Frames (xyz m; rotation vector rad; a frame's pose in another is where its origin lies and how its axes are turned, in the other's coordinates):
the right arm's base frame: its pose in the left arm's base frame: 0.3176 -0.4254 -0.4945 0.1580 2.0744 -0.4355
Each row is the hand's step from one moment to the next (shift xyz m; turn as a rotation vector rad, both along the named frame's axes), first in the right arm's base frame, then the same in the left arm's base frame.
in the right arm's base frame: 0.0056 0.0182 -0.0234 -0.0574 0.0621 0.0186
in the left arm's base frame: -0.0166 0.0251 0.0016 0.0624 0.0544 0.0253
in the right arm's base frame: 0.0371 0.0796 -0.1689 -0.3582 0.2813 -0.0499
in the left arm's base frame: -0.1327 0.1337 0.0272 0.2256 0.3020 0.2605
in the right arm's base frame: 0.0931 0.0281 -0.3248 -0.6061 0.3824 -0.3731
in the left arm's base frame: -0.3022 0.1398 0.0640 0.1222 0.5306 0.5969
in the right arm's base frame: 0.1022 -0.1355 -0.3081 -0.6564 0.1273 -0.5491
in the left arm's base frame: -0.3400 -0.0186 0.0882 -0.0663 0.3620 0.7830
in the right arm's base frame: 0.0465 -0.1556 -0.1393 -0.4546 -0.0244 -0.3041
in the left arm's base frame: -0.1808 -0.0959 0.0625 -0.0166 0.1183 0.5343
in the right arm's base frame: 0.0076 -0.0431 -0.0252 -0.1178 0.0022 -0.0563
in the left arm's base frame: -0.0365 -0.0312 0.0156 0.0163 0.0303 0.1260
